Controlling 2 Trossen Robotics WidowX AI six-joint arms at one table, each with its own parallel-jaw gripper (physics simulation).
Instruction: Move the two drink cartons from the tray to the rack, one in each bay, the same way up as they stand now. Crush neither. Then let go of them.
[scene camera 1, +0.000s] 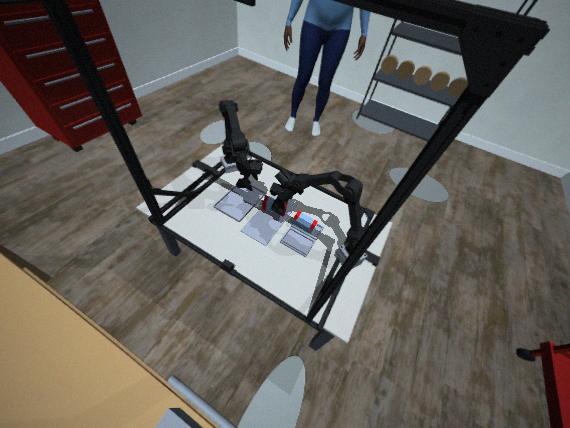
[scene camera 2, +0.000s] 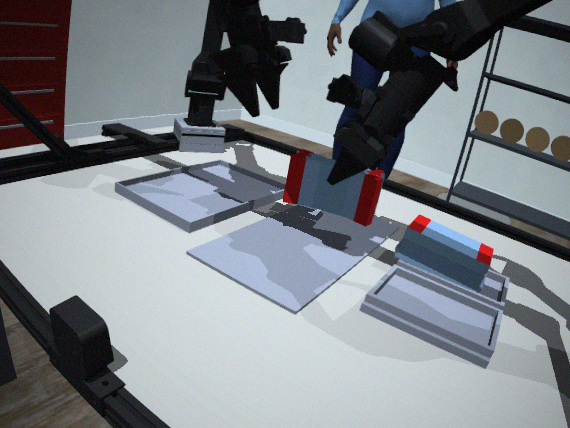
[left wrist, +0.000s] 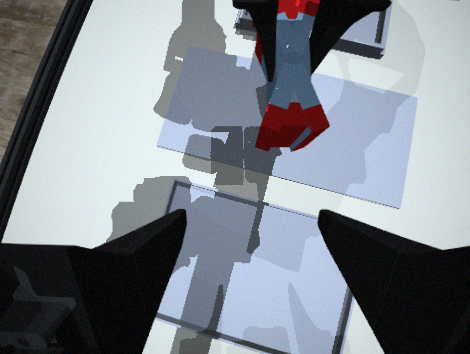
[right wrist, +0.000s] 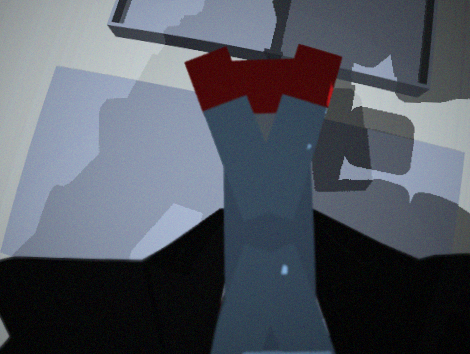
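Pixels of known places: left gripper, fingertip midpoint: (scene camera 1: 254, 185) (scene camera 2: 266, 112) (left wrist: 252, 216); right gripper, fingertip midpoint: (scene camera 2: 332, 180) (left wrist: 286, 79) (right wrist: 264, 218); left arm's base, link origin: (scene camera 1: 230, 159) (scene camera 2: 199, 123).
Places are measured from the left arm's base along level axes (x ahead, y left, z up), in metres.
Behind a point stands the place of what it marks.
One blue carton with red ends (scene camera 1: 265, 202) @(x 0.441, y 0.036, z 0.057 m) (scene camera 2: 320, 190) @(x 0.459, y 0.064, z 0.018 m) (left wrist: 295, 45) @(x 0.468, y 0.091, z 0.058 m) (right wrist: 267, 180) @(x 0.447, y 0.072, z 0.058 m) is held level in my right gripper (scene camera 2: 334, 177) @(x 0.455, y 0.081, z 0.033 m) (left wrist: 286, 79) @(x 0.455, y 0.081, z 0.033 m) (right wrist: 264, 218) @(x 0.455, y 0.081, z 0.033 m), above the flat plate's back part. Its sides are narrower between the fingers than at its ends. The other carton (scene camera 1: 305, 220) @(x 0.595, y 0.203, z 0.007 m) (scene camera 2: 442, 255) @(x 0.610, y 0.174, z -0.008 m) lies lengthwise in the back bay of the rack (scene camera 1: 297, 242) @(x 0.674, y 0.120, z -0.046 m) (scene camera 2: 425, 332) @(x 0.698, y 0.081, z -0.046 m) (left wrist: 357, 48) @(x 0.610, y 0.071, z -0.044 m), apart from both grippers; its underside is hidden. The rack's front bay holds nothing. My left gripper (scene camera 1: 245, 185) @(x 0.343, y 0.014, z 0.098 m) (scene camera 2: 266, 111) @(x 0.343, y 0.014, z 0.098 m) (left wrist: 252, 216) @(x 0.343, y 0.014, z 0.098 m) is open and empty, high above the empty walled tray (scene camera 2: 220, 217) @(x 0.401, y -0.055, z -0.049 m) (left wrist: 270, 310) @(x 0.276, y -0.099, z -0.050 m) (right wrist: 150, 37) @(x 0.416, y -0.078, z -0.048 m).
A thin flat plate (scene camera 1: 257, 230) (scene camera 2: 280, 260) (left wrist: 360, 150) (right wrist: 75, 150) lies between tray and rack. Dark frame rails run along the table edges, with a black block (scene camera 2: 80, 335) @(x 0.686, y -0.249, z -0.003 m) on the near rail. A person (scene camera 1: 322, 55) stands behind the table.
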